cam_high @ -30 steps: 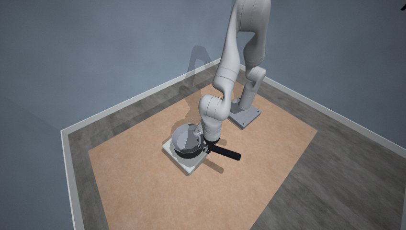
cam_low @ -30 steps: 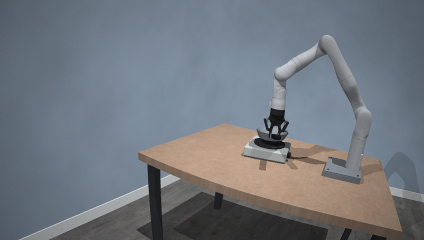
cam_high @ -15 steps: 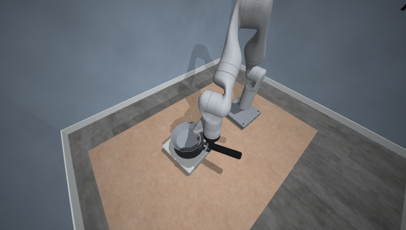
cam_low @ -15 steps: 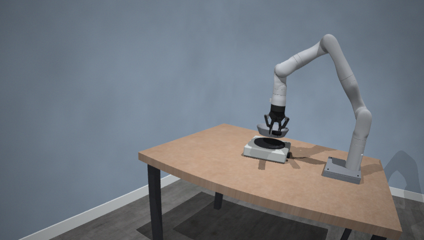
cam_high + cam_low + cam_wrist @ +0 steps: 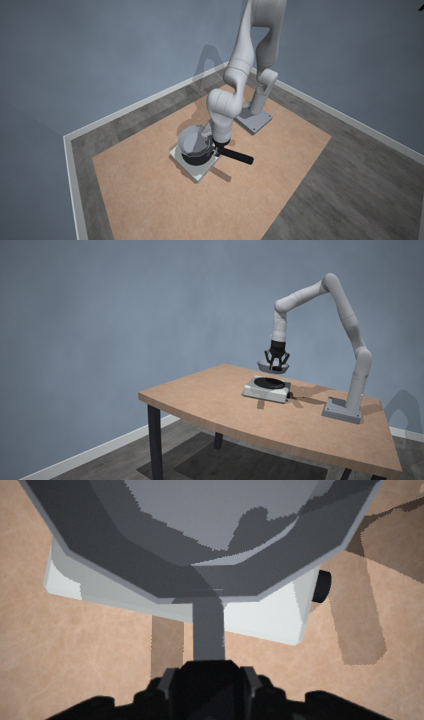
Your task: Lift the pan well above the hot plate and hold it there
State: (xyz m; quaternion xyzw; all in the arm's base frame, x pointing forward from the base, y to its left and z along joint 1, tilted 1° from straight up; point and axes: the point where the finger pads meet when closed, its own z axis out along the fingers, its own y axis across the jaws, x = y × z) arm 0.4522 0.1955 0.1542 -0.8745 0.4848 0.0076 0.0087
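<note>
My hand is 40 mm short of the pan, 60 mm to the left of it and 20 mm above it. From my hand the other things lie so: hot plate: 60 mm ahead, 120 mm to the right, 150 mm below.
</note>
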